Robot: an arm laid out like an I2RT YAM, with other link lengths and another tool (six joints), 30 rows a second.
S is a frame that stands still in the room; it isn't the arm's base.
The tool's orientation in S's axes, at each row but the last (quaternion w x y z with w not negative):
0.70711, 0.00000, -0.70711, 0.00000
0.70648, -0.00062, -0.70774, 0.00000
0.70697, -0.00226, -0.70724, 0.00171
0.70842, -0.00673, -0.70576, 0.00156
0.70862, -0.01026, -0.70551, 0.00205
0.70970, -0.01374, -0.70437, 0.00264
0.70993, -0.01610, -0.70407, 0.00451
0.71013, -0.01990, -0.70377, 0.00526
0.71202, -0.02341, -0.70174, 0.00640
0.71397, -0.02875, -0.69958, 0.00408
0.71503, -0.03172, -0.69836, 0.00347
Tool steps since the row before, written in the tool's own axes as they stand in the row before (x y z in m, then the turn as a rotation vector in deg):
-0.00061, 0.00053, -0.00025, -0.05, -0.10, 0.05
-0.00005, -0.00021, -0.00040, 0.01, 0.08, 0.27
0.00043, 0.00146, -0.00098, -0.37, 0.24, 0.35
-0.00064, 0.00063, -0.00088, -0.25, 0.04, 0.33
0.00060, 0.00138, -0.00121, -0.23, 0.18, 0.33
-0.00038, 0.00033, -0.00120, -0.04, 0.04, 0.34
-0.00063, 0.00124, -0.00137, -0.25, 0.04, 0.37
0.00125, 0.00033, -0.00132, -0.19, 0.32, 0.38
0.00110, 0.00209, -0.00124, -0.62, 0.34, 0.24
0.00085, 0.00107, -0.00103, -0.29, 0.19, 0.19
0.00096, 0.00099, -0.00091, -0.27, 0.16, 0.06
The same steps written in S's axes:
0.00025, 0.00053, -0.00061, -0.05, -0.10, -0.05
0.00040, -0.00021, -0.00005, -0.27, 0.08, 0.01
0.00098, 0.00146, 0.00042, -0.35, 0.24, -0.37
0.00088, 0.00062, -0.00065, -0.33, 0.04, -0.25
0.00123, 0.00138, 0.00057, -0.33, 0.18, -0.23
0.00120, 0.00030, -0.00040, -0.34, 0.04, -0.04
0.00138, 0.00120, -0.00068, -0.37, 0.04, -0.25
0.00134, 0.00035, 0.00123, -0.38, 0.32, -0.20
0.00131, 0.00210, 0.00099, -0.24, 0.32, -0.63
0.00108, 0.00107, 0.00078, -0.19, 0.18, -0.29
0.00097, 0.00100, 0.00089, -0.06, 0.15, -0.28

